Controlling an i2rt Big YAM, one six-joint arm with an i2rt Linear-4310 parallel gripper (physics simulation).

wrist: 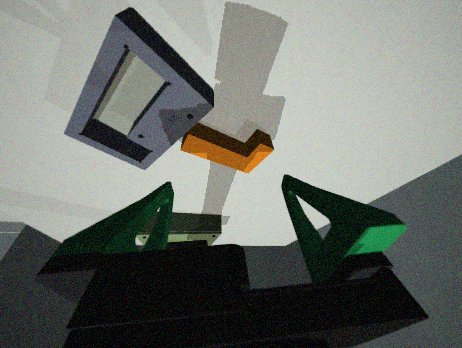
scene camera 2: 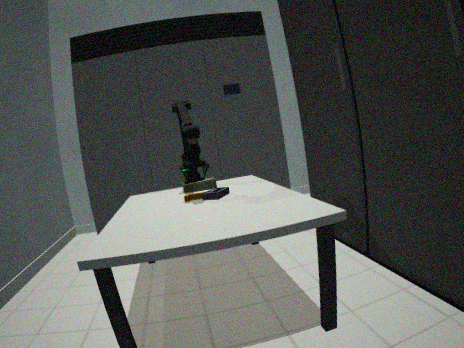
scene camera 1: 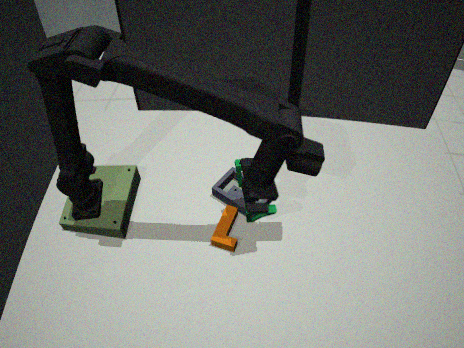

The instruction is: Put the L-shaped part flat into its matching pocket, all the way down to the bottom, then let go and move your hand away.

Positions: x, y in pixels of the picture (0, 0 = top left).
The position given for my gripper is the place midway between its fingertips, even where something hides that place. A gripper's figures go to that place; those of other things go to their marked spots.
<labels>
My gripper (wrist: 228, 183): 14 cm from the lens. An orange L-shaped part (wrist: 203, 141): 21 cm from the lens.
</labels>
